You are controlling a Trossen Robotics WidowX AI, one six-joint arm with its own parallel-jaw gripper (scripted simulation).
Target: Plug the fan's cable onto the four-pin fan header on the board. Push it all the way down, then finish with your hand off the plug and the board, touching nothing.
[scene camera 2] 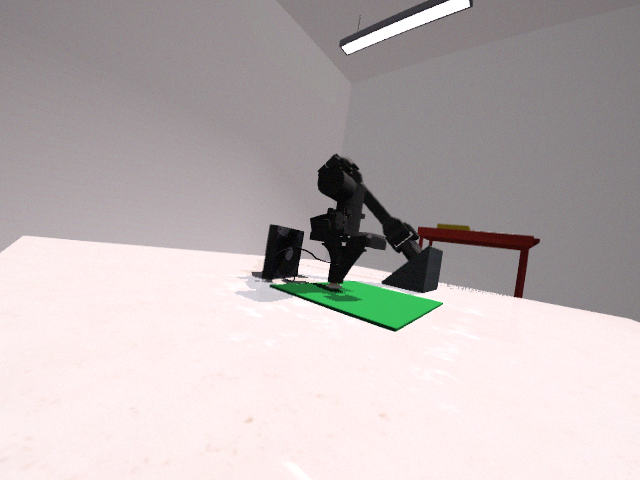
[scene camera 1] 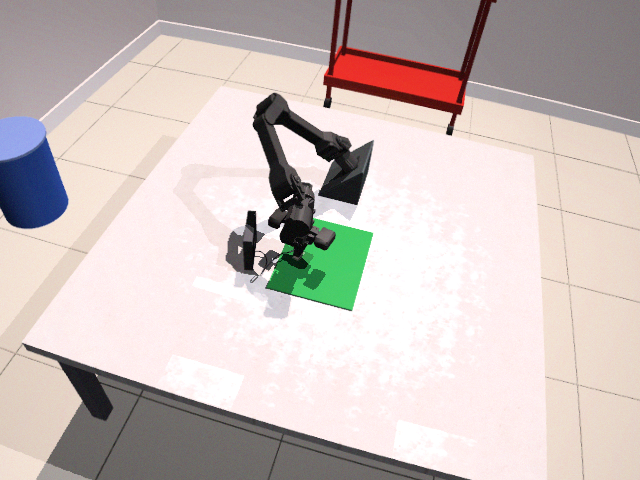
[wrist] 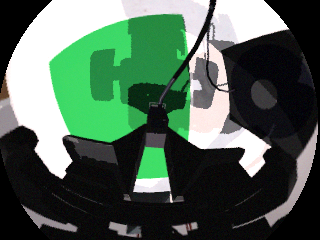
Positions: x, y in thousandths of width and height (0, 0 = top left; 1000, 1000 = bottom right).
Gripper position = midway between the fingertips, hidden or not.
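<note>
Scene camera 1: the gripper (scene camera 1: 470, 518), a green board (scene camera 1: 520, 578). Scene camera 2: the gripper (scene camera 2: 529, 578), the green board (scene camera 2: 613, 647). Wrist view: a fan plug (wrist: 489, 527), the gripper (wrist: 486, 535), the green board (wrist: 327, 344).
</note>
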